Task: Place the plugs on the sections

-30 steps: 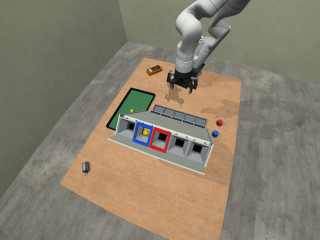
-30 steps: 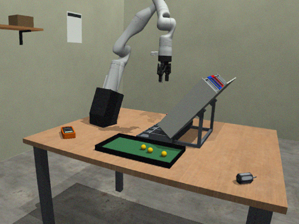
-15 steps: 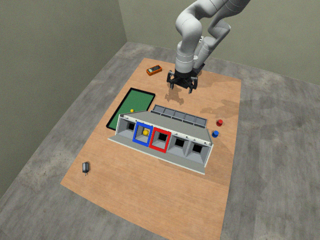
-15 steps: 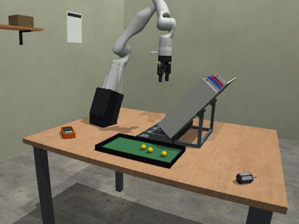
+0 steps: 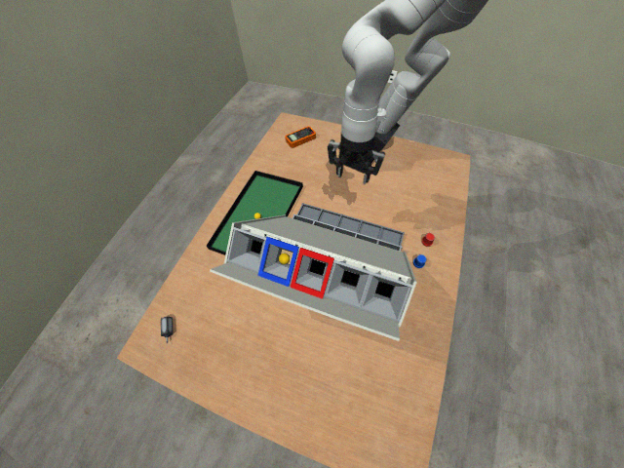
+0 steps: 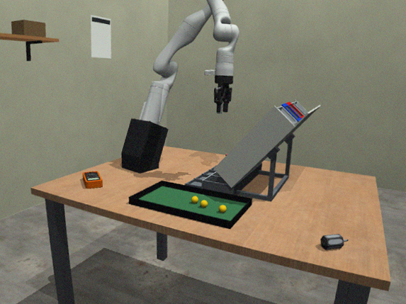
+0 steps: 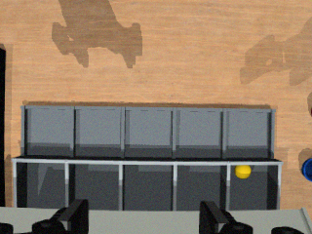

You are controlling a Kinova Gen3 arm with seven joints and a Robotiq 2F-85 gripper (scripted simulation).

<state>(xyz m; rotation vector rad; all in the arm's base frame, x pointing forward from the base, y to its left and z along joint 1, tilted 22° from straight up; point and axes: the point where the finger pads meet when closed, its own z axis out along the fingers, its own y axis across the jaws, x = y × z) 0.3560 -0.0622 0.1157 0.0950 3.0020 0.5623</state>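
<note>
My hand is 33 cm to the left of the green tray, 29 cm above it and 2 cm short of it. From my hand the other things lie so: orange meter: 43 cm behind, 32 cm to the right, 28 cm below; then sloped grey cover: 15 cm ahead, 9 cm below.
</note>
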